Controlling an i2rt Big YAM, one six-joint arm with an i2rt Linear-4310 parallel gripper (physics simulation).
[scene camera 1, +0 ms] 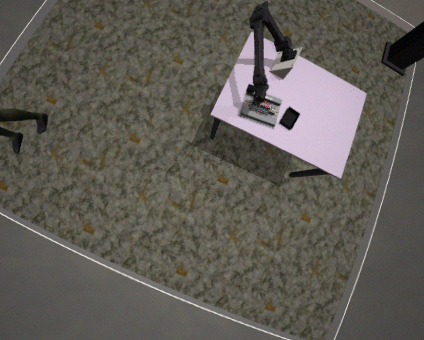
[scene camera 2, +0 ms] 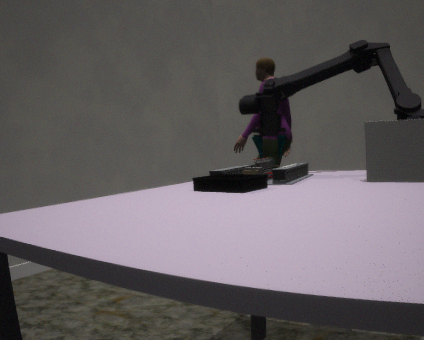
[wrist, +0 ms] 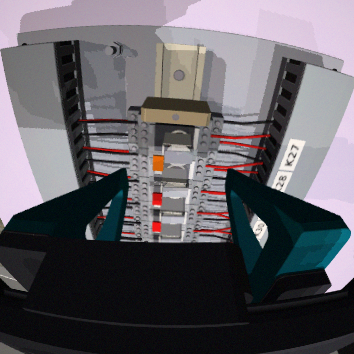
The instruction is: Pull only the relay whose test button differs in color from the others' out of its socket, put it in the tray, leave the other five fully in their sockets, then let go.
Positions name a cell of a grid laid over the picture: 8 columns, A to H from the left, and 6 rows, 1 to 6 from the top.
Scene:
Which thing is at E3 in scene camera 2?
My gripper.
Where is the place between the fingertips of my gripper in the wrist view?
D3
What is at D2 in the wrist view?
An end bracket.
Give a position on a relay panel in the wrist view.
F2

